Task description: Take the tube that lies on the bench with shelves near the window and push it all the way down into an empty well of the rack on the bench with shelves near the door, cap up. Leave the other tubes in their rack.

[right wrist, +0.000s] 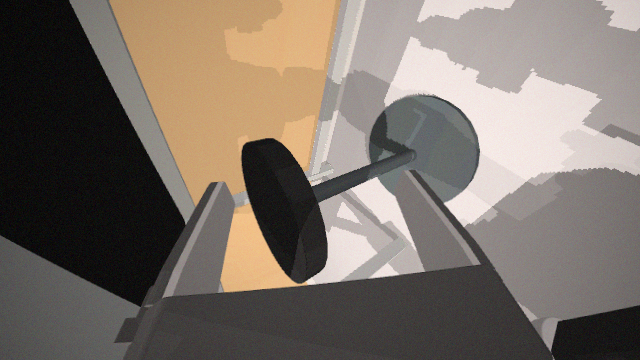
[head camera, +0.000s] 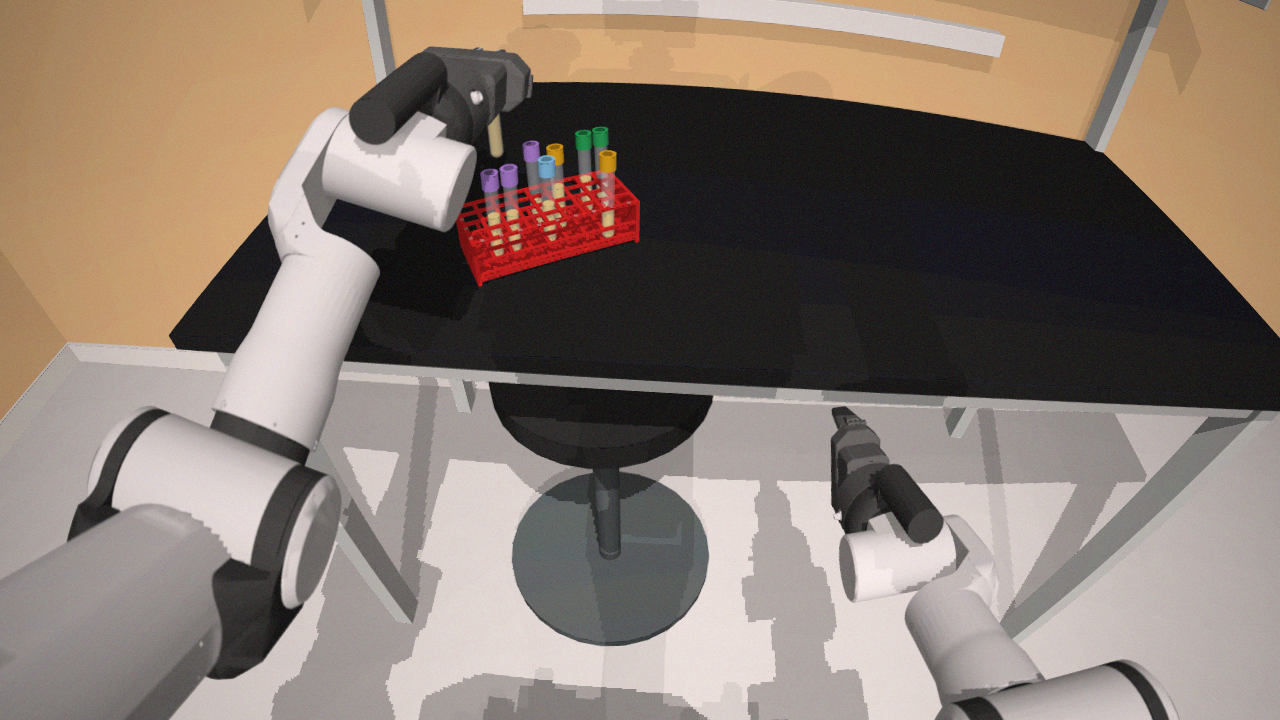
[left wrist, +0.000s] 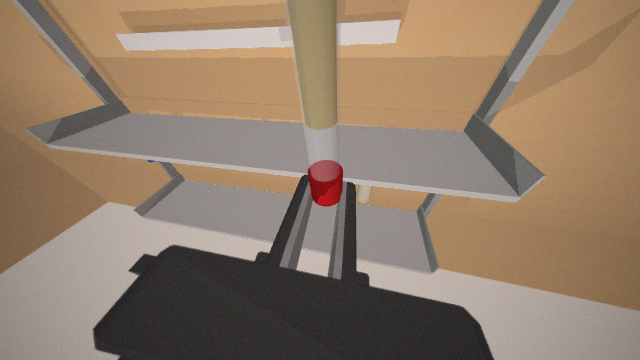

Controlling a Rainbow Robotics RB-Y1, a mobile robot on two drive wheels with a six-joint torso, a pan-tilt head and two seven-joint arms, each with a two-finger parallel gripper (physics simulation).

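Frame: origin at the robot's base, x left, y up, z ahead, level; millimetres.
Seen in the pictures: left gripper, fingertip midpoint: (head camera: 490, 56) (left wrist: 327, 188); right gripper, fingertip midpoint: (right wrist: 316, 187) (head camera: 839, 449).
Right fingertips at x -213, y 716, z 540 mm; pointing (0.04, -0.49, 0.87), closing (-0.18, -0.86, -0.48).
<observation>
A point is followed by its place in that frame.
A tube (head camera: 495, 136) @(x 217, y 1058, z 662 mm) (left wrist: 320, 75) @(x 222, y 1074, z 663 mm) with a red cap and pale yellow contents hangs about upright, cap up, from my left gripper (left wrist: 327, 188) @(x 220, y 1144, z 684 mm), which is shut on it at the cap. The cap and fingertips are hidden in the head view. The tube's lower end shows just behind the left part of the red rack (head camera: 482, 276) @(x 224, y 927, z 578 mm) in the picture; its height is hard to tell. The rack stands on the black bench (head camera: 850, 232) @(x -212, y 914, z 738 mm) and holds several tubes with purple, orange, blue and green caps, with empty wells between them. My right gripper (head camera: 841, 411) (right wrist: 316, 187) @(x -213, y 716, z 540 mm) is open and empty, in front of the bench.
A black stool (head camera: 599, 434) @(x 102, y 660, z 583 mm) (right wrist: 280, 205) @(x 7, y 661, z 676 mm) stands at the bench's front edge, near my right gripper. Grey shelves (left wrist: 215, 142) @(x -239, y 1353, z 1044 mm) show in the left wrist view. A pale cylindrical thing (left wrist: 364, 193) @(x 291, y 1500, z 1020 mm) shows behind the left fingers; what it is I cannot tell.
</observation>
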